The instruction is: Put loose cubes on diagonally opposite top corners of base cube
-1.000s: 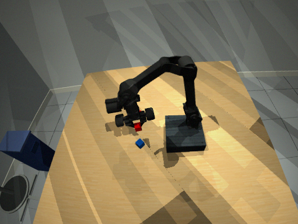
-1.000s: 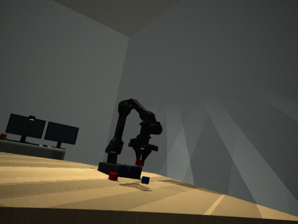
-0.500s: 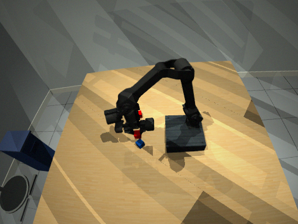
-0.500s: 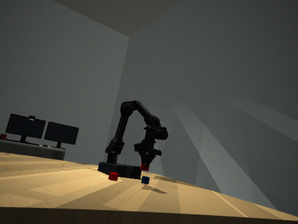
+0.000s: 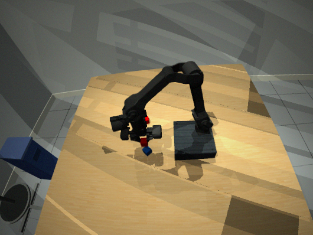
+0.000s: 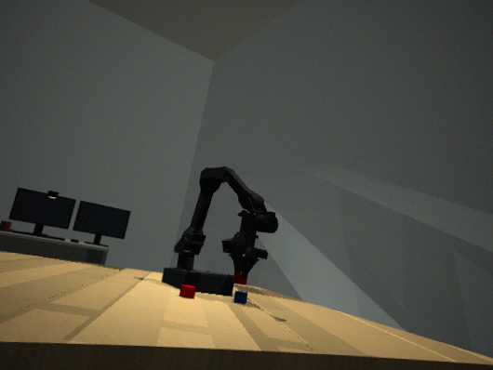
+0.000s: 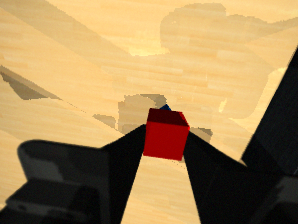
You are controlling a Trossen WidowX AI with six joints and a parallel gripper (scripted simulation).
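Now: gripper tip 20 mm to the right of the blue cube and 60 mm above it.
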